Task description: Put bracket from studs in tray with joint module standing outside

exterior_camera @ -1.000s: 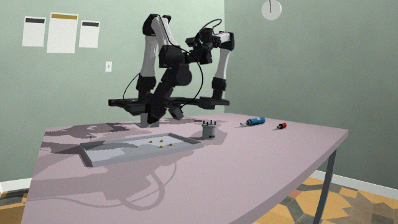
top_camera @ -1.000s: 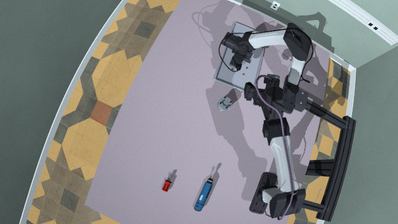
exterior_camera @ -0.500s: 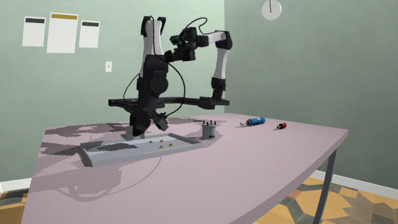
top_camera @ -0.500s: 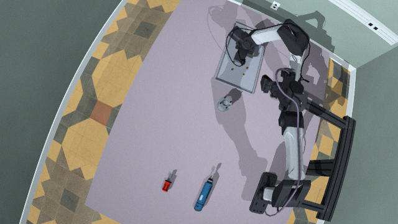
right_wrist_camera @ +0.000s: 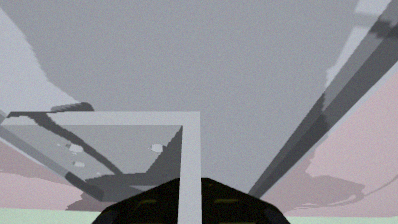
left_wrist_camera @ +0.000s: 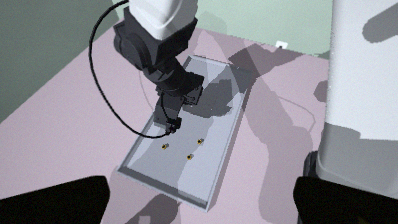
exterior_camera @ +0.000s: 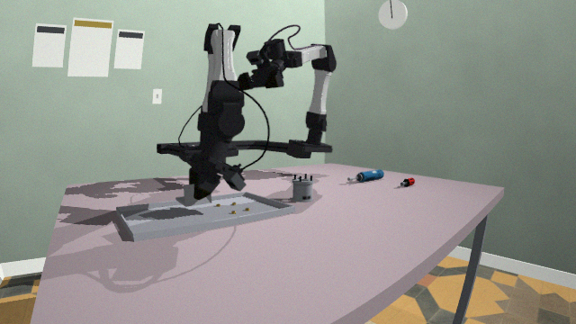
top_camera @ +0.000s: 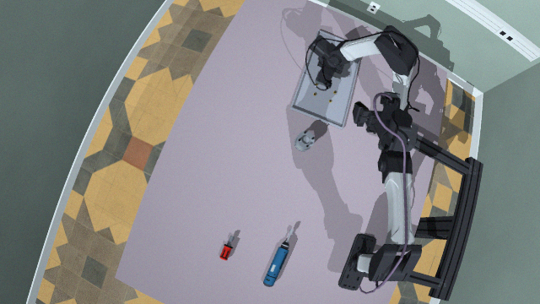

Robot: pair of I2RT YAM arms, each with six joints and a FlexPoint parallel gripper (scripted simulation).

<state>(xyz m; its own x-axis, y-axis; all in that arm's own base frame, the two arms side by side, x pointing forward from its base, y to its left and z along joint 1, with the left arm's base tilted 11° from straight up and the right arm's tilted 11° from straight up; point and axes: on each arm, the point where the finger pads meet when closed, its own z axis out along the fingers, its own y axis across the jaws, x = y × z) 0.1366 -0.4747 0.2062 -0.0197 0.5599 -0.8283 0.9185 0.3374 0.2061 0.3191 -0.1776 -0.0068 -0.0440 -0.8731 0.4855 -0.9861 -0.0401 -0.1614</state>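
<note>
The grey L-shaped bracket lies 3 cm behind my right hand and 1 cm below it. The rest, counted from my right hand: grey joint module (34 cm to the left, 2 cm below); then small red-handled tool (80 cm to the left, 15 cm ahead, 4 cm below); then tray (5 cm below, 2 cm to the left, 2 cm behind).
</note>
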